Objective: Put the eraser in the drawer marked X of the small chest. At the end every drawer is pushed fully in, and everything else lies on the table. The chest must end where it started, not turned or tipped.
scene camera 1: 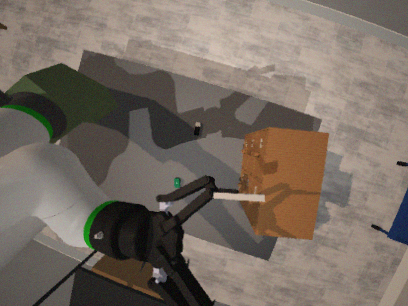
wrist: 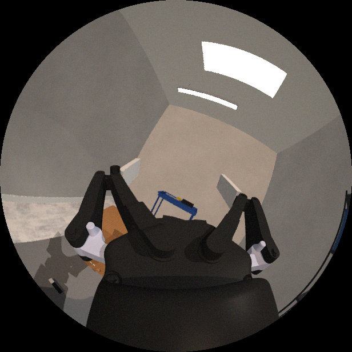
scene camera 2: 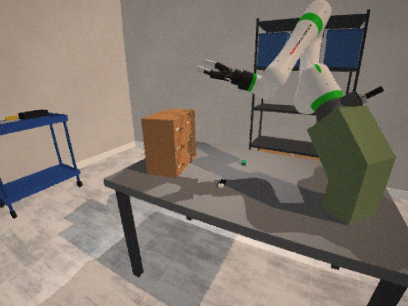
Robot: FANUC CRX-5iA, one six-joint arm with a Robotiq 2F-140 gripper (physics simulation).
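Pixels of known places: gripper, fingertip midpoint: point(scene camera 1: 266, 260) point(scene camera 2: 200, 64); arm's base, origin of the base link: point(scene camera 1: 37, 116) point(scene camera 2: 335, 118).
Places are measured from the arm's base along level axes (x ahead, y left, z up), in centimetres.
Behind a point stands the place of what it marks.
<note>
A small black-and-white block, seemingly the eraser point(scene camera 1: 197, 128) @(x 43.4, y 14.7, z -33.5 cm) point(scene camera 2: 221, 183) @(x 43.2, y 15.2, z -33.7 cm) point(wrist: 56, 285), lies on the table point(scene camera 1: 140, 175) @(x 22.3, y -18.8, z -34.8 cm) point(scene camera 2: 170, 204) @(x 56.1, y 38.7, z -35.9 cm), in front of the chest's drawer side and apart from it. The orange-brown chest point(scene camera 1: 295, 175) @(x 79.1, y 9.2, z -4.1 cm) point(scene camera 2: 160, 145) @(x 74.5, y 21.6, z -17.4 cm) point(wrist: 114, 218) stands upright at the table's end. Its drawers look shut; their labels are too small to read, so the X cannot be made out. My gripper point(scene camera 2: 206, 65) @(x 64.2, y -1.5, z 21.1 cm) point(wrist: 179, 173) is wide open and empty, high above the table, pointing roughly sideways. In scene camera 1 one finger overlaps the chest's front corner and the other runs out of view.
A small green object point(scene camera 1: 177, 182) @(x 42.8, y -14.6, z -33.1 cm) point(scene camera 2: 243, 162) @(x 42.2, y -13.0, z -33.1 cm) lies on the table. A green pedestal point(scene camera 1: 75, 95) @(x 1.4, y 10.0, z -8.5 cm) point(scene camera 2: 350, 165) @(x -6.5, y 16.5, z -12.9 cm) carries the arm. A blue cart point(scene camera 1: 402, 220) point(scene camera 2: 32, 186) stands beyond the chest. A black shelf rack point(scene camera 2: 280, 25) stands behind the table.
</note>
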